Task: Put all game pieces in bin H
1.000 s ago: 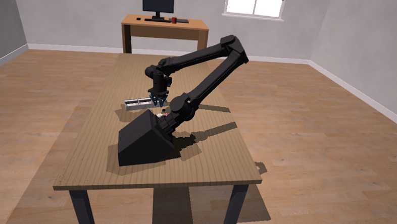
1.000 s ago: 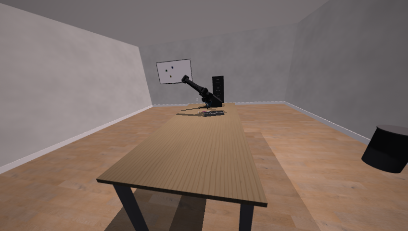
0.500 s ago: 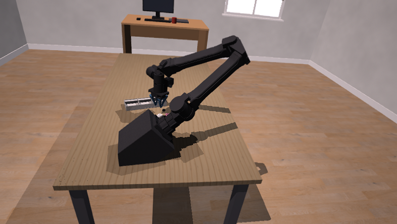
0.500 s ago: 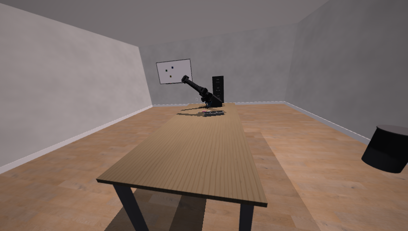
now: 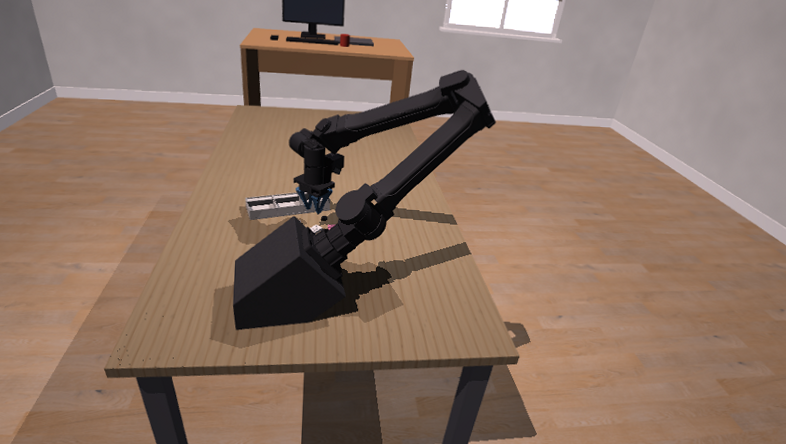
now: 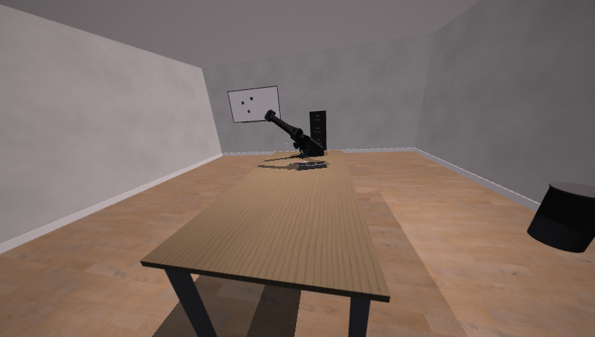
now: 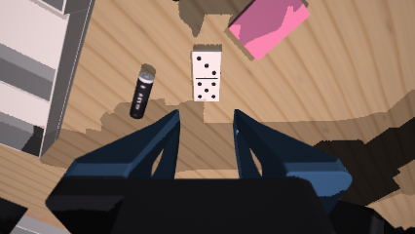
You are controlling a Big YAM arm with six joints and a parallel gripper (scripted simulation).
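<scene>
My hand is 7 cm above the white domino. The rest, counted from my hand: small dark object (7 cm ahead, 4 cm to the right, 7 cm below); black battery (3 cm ahead, 6 cm to the left, 7 cm below); pink flat block (7 cm to the right, 7 cm below).
</scene>
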